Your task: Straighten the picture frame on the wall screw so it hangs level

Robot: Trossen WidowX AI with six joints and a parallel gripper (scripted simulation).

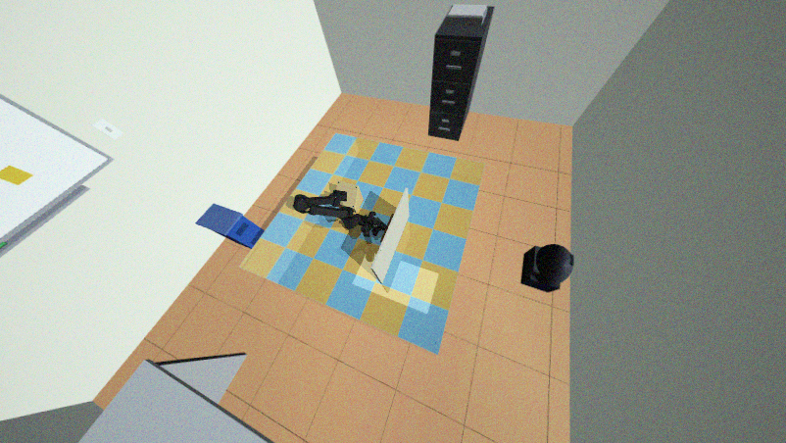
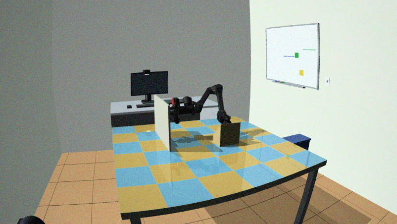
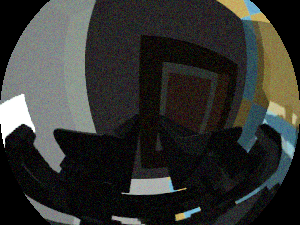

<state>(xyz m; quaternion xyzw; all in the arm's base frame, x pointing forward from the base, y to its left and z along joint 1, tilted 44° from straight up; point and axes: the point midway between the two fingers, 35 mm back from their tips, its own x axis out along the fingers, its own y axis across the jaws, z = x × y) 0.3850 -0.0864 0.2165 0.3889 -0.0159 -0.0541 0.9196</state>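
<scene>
The picture frame lies 6 cm below my gripper tip and 1 cm ahead of it. Round my gripper tip: wall panel (7 cm below, 2 cm ahead, 1 cm to the right).
</scene>
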